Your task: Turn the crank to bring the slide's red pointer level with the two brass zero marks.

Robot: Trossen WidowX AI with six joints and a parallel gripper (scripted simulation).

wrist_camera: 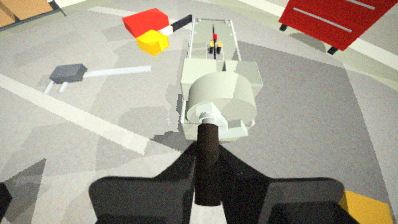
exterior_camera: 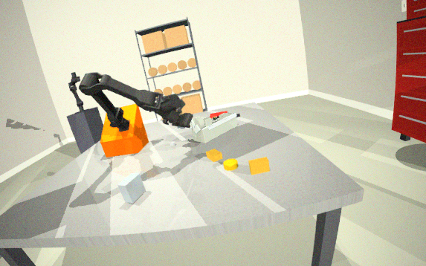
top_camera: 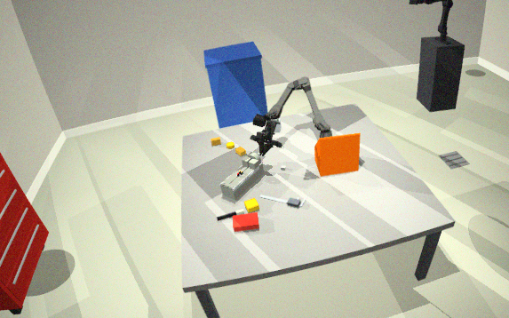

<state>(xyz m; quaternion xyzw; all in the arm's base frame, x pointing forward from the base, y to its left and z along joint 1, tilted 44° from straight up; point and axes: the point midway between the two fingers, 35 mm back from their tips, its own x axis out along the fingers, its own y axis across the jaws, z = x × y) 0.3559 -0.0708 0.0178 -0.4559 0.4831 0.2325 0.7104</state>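
The dark brown crank handle is 2 cm above my gripper tip, 1 cm to the right of it and 1 cm behind it. The rest, counted from my gripper tip: yellow block (31 cm to the left, 8 cm below, 8 cm ahead); then grey cube (41 cm to the right, 14 cm behind, 6 cm below); then red pointer (14 cm ahead, 13 cm to the left, 1 cm below).
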